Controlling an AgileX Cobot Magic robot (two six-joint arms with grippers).
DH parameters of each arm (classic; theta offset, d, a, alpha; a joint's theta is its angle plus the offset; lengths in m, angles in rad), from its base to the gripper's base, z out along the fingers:
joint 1: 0 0.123 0 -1.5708
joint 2: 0.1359 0 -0.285 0
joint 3: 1.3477 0 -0.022 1.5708
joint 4: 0 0.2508 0 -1.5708
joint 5: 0 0 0.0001 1.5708
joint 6: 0 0.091 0 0
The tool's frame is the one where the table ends.
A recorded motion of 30 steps. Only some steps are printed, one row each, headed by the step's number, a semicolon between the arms.
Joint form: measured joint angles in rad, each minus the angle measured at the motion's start. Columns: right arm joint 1, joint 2, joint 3, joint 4, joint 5, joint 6; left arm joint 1, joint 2, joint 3, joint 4, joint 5, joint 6.
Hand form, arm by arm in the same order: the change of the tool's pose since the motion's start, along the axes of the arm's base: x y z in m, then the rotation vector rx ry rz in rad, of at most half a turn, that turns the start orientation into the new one. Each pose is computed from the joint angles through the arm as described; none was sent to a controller.
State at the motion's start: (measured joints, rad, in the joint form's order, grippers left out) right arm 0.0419 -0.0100 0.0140 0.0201 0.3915 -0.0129; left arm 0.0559 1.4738 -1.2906 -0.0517 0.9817 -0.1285
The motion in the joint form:
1: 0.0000 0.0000 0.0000 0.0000 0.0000 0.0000; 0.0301 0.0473 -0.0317 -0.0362 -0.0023 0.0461
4: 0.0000 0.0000 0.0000 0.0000 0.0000 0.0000; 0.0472 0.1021 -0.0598 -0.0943 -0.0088 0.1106
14: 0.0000 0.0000 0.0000 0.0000 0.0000 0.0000; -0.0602 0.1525 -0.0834 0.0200 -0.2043 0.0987
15: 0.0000 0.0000 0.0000 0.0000 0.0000 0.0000; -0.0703 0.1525 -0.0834 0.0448 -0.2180 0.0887
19: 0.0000 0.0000 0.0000 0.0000 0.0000 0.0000; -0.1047 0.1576 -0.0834 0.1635 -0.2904 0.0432
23: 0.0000 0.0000 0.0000 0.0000 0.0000 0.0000; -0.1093 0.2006 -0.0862 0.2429 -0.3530 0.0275
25: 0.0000 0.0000 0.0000 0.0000 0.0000 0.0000; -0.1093 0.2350 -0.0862 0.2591 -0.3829 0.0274
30: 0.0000 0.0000 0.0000 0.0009 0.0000 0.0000; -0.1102 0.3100 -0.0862 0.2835 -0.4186 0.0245
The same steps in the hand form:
1: 0.0000 0.0000 0.0000 0.0000 0.0000 0.0000; 0.0120 0.0075 -0.0051 -0.0151 0.0096 -0.0066
4: 0.0000 0.0000 0.0000 0.0000 0.0000 0.0000; 0.0257 0.0101 -0.0140 -0.0445 0.0210 -0.0388
14: 0.0000 0.0000 0.0000 0.0000 0.0000 0.0000; 0.0530 -0.0167 -0.0159 0.0770 -0.1363 -0.1378
15: 0.0000 0.0000 0.0000 0.0000 0.0000 0.0000; 0.0540 -0.0188 -0.0152 0.0959 -0.1489 -0.1444
19: 0.0000 0.0000 0.0000 0.0000 0.0000 0.0000; 0.0601 -0.0246 -0.0126 0.1849 -0.2153 -0.1699
23: 0.0000 0.0000 0.0000 0.0000 0.0000 0.0000; 0.0728 -0.0232 -0.0234 0.2496 -0.2380 -0.1917
25: 0.0000 0.0000 0.0000 0.0000 0.0000 0.0000; 0.0809 -0.0232 -0.0346 0.2626 -0.2336 -0.2032
30: 0.0000 0.0000 0.0000 0.0009 0.0000 0.0001; 0.0950 -0.0238 -0.0618 0.2783 -0.1949 -0.2236

